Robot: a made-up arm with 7 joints.
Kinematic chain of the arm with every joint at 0, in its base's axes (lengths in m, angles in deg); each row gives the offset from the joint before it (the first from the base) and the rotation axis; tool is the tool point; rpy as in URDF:
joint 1: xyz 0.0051 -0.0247 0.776 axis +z
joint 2: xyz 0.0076 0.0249 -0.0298 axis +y
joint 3: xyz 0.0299 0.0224 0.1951 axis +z
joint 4: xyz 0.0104 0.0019 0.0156 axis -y
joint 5: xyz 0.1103 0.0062 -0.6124 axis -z
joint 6: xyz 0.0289 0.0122 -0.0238 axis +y
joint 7: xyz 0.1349 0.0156 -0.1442 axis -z
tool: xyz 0.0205 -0.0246 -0.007 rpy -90 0 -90
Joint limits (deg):
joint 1: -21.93..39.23
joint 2: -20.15..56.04
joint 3: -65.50..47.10
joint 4: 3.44..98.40
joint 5: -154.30..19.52
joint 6: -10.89..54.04
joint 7: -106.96..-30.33
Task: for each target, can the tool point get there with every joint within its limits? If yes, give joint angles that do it. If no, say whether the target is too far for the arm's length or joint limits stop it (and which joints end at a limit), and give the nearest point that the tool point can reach.
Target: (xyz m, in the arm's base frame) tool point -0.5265 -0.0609 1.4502
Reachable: no: joint limits stop it (at a limit: joint 1, joint 2, joint 3, joint 4, joint 5, joint 6, joint 7) | nearest point -0.1803 -0.6162 1.4433 | short by 0.654 m
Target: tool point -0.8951 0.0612 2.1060
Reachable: no: too far | nearest point -0.2410 0.5962 1.4891 | short by 1.046 m
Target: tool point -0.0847 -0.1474 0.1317
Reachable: yes | joints 13.69 43.14 -45.12 25.21 -137.28 5.42 -50.98
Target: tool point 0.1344 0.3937 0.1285
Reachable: yes | joints -2.55 48.12 26.42 48.99 -123.09 10.52 -88.05
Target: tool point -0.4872 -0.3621 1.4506
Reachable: no: joint limits stop it (at a limit: joint 1, joint 2, joint 3, joint 4, joint 5, joint 6, joint 7) | nearest point -0.1803 -0.6162 1.4433 | short by 0.399 m
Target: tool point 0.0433 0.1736 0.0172
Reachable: yes | joints 5.18 48.72 12.63 36.45 -110.16 46.57 -77.31
